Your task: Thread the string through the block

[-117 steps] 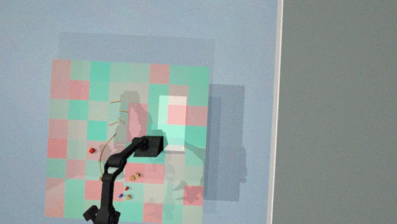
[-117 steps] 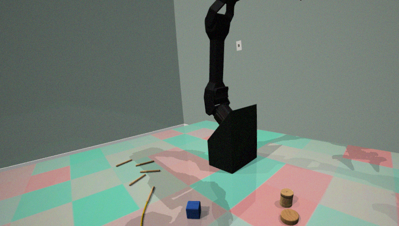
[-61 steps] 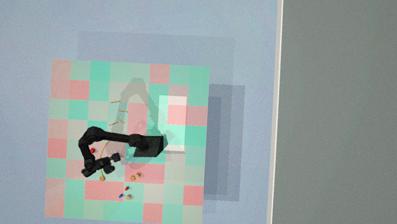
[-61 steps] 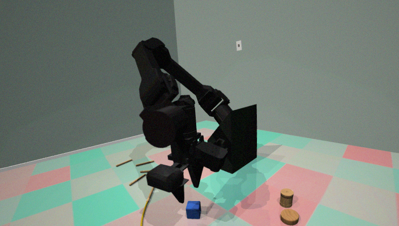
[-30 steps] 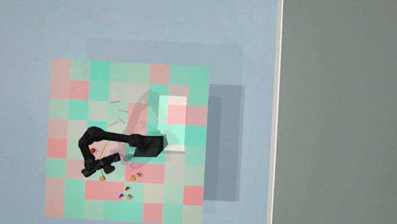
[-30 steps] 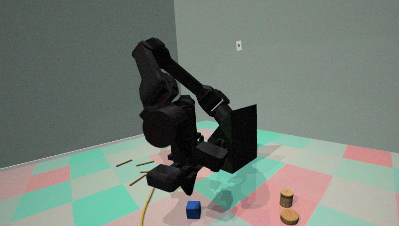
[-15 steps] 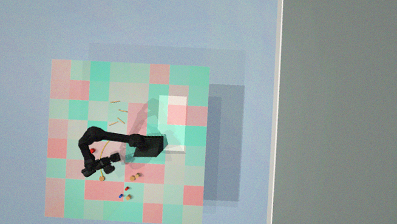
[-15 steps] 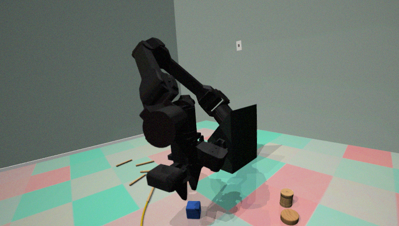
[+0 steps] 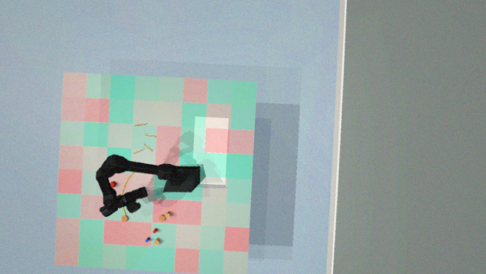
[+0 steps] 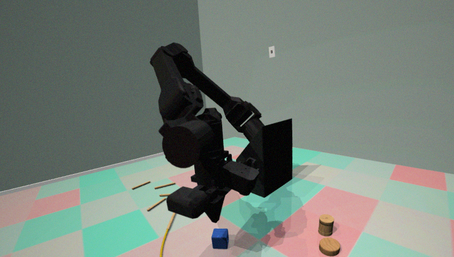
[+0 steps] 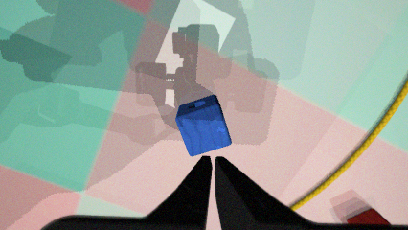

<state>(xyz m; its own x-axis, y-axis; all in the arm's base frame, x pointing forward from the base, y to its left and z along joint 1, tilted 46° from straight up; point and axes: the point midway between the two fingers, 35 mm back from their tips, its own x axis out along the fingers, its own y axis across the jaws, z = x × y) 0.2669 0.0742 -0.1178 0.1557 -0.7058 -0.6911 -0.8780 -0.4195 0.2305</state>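
The blue block lies 1 cm behind my gripper tip and 5 cm below it. Round my gripper tip: round wooden button 9 cm ahead, 20 cm to the left, 5 cm below; then thin wooden stick 6 cm ahead, 13 cm to the right, 6 cm below; then red cube 20 cm ahead, 1 cm to the right, 5 cm below.
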